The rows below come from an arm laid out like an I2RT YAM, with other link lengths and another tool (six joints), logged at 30 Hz.
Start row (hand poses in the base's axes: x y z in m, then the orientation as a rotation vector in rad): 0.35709 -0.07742 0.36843 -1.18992 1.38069 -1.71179
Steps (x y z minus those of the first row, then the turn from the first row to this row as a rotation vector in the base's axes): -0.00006 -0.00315 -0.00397 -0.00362 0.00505 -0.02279; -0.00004 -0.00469 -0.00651 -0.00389 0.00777 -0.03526; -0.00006 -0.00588 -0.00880 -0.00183 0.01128 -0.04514; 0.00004 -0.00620 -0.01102 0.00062 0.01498 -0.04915; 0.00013 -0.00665 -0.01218 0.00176 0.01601 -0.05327; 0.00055 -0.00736 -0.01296 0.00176 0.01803 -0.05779; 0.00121 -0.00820 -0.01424 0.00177 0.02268 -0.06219; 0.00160 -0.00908 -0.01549 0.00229 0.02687 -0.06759; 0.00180 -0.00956 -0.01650 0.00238 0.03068 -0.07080; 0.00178 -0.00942 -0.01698 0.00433 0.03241 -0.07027; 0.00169 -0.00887 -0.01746 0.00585 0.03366 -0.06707; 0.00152 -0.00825 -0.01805 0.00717 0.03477 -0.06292; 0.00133 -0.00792 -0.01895 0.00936 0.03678 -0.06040
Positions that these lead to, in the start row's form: 0.35703 -0.08057 0.36446 -1.18553 1.39976 -1.72879; 0.35705 -0.08211 0.36192 -1.18206 1.41138 -1.73657; 0.35703 -0.08330 0.35963 -1.17940 1.42302 -1.74019; 0.35713 -0.08362 0.35741 -1.17973 1.43025 -1.73934; 0.35722 -0.08407 0.35625 -1.17801 1.43504 -1.74075; 0.35764 -0.08478 0.35547 -1.17771 1.43996 -1.74307; 0.35830 -0.08562 0.35419 -1.18013 1.44638 -1.74429; 0.35869 -0.08650 0.35294 -1.18128 1.45371 -1.74591; 0.35889 -0.08698 0.35193 -1.18342 1.45871 -1.74655; 0.35887 -0.08684 0.35145 -1.18437 1.46069 -1.74377; 0.35878 -0.08629 0.35097 -1.18647 1.45988 -1.73974; 0.35861 -0.08567 0.35038 -1.18903 1.45806 -1.73529; 0.35842 -0.08534 0.34948 -1.19117 1.45873 -1.73082
